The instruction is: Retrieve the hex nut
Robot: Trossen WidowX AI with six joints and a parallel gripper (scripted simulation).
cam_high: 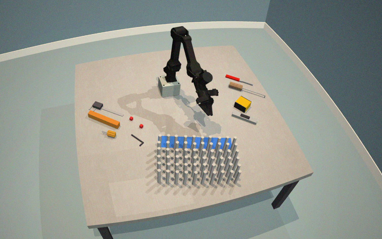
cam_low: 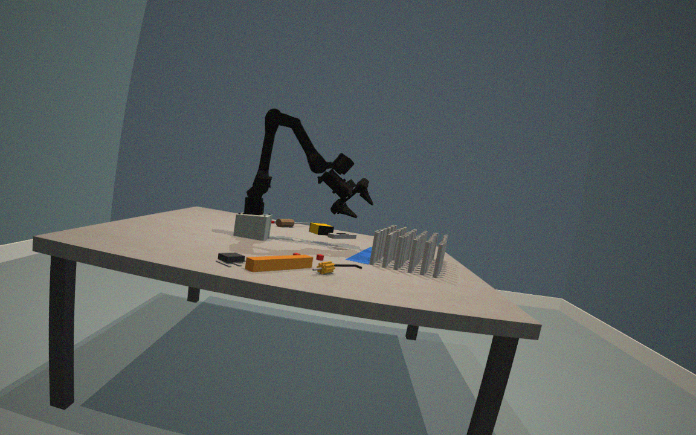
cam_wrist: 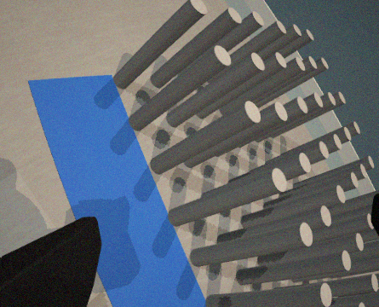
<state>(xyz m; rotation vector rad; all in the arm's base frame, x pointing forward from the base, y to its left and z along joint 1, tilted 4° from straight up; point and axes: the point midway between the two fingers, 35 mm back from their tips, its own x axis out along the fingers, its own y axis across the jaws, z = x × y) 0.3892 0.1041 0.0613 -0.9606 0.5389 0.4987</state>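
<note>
Now: the red-handled tool 420 mm behind my gripper tip, 390 mm to the left of it and 150 mm below it. The rest, counted from my gripper tip: blue taped strip (40 mm ahead, 80 mm to the right, 150 mm below); then hex nut (190 mm ahead, 210 mm to the right, 150 mm below); then grey bar (70 mm behind, 270 mm to the left, 140 mm below).
</note>
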